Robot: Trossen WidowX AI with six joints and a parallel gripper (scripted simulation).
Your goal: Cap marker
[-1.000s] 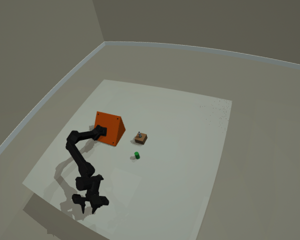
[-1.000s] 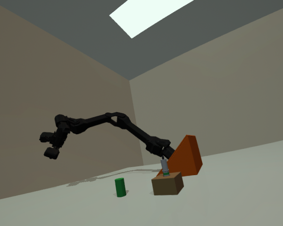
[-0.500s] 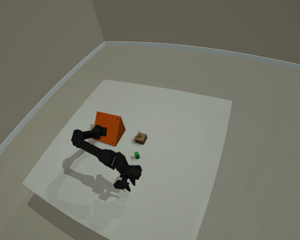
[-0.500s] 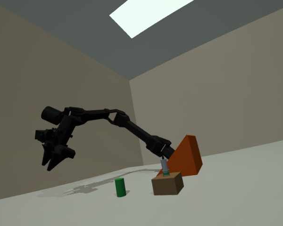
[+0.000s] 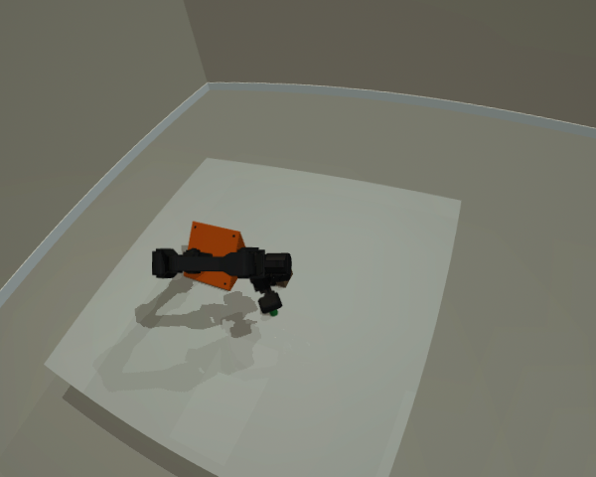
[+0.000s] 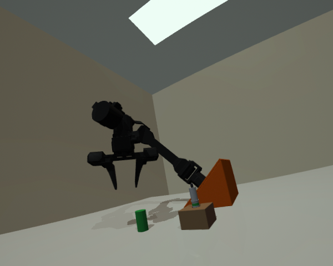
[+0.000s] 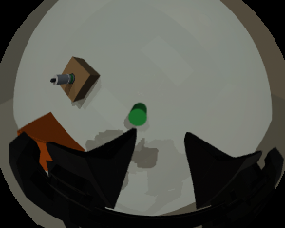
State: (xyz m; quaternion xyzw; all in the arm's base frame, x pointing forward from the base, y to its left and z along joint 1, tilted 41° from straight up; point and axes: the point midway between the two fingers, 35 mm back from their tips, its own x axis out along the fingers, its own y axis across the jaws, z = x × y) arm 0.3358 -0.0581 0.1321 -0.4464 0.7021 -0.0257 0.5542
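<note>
Right now my gripper tip is 2 cm past the green cap, 2 cm to the right of it and 9 cm above it. The rest, counted from my gripper tip: brown holder block 5 cm behind, 16 cm to the left, 9 cm below.
</note>
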